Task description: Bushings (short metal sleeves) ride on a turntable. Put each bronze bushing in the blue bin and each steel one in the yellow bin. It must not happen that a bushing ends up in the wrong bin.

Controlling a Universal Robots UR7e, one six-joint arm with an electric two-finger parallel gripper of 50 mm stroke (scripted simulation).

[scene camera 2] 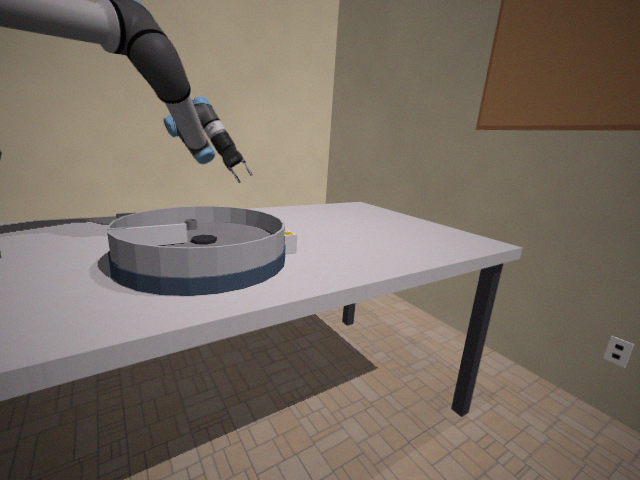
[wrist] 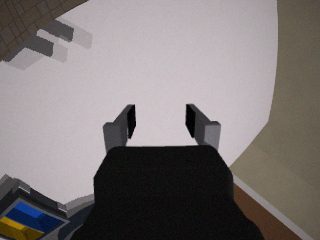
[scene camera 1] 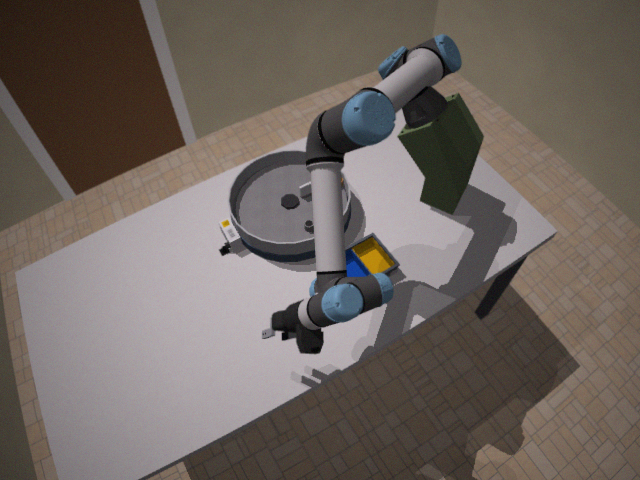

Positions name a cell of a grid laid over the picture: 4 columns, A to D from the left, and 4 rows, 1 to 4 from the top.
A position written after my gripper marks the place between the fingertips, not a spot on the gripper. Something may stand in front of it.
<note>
I see my gripper (scene camera 1: B3) and a grey turntable (scene camera 1: B2).
My gripper shows as well in the wrist view (wrist: C2).
</note>
